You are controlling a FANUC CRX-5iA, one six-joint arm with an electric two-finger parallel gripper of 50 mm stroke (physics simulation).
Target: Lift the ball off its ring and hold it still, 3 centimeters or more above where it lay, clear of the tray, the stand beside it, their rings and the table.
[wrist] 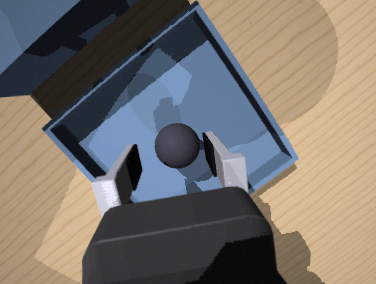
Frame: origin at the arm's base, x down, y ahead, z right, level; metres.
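Where they show: gripper, between the fingertips: (172,151).
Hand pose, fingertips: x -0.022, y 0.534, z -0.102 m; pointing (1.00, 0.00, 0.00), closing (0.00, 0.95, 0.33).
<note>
Each offset is from my fingertips to the top centre of the thing. Level surfaces: height alone.
The dark grey ball {dx +0.024, dy +0.001, dz +0.010 m} (177,145) rests in the blue square tray {dx +0.051, dy +0.001, dz +0.010 m} (220,95), towards the tray's near side. Its ring does not show; the ball hides what is under it. My gripper (172,151) is open and empty, with its fingers reaching over the tray's near part. In the wrist view one fingertip lies left of the ball and the other right of it, with a visible gap on both sides, the right one narrower. The ball appears level with the tips or slightly beyond them. How high the tips are above the tray floor I cannot tell.
The blue stand (25,22) is at the upper left, separated from the tray by a dark shadowed strip of table. The tray's raised walls surround the ball and pass close to the fingers. The wooden table {dx +0.079 m} (345,150) extends to the right, with shadows on it.
</note>
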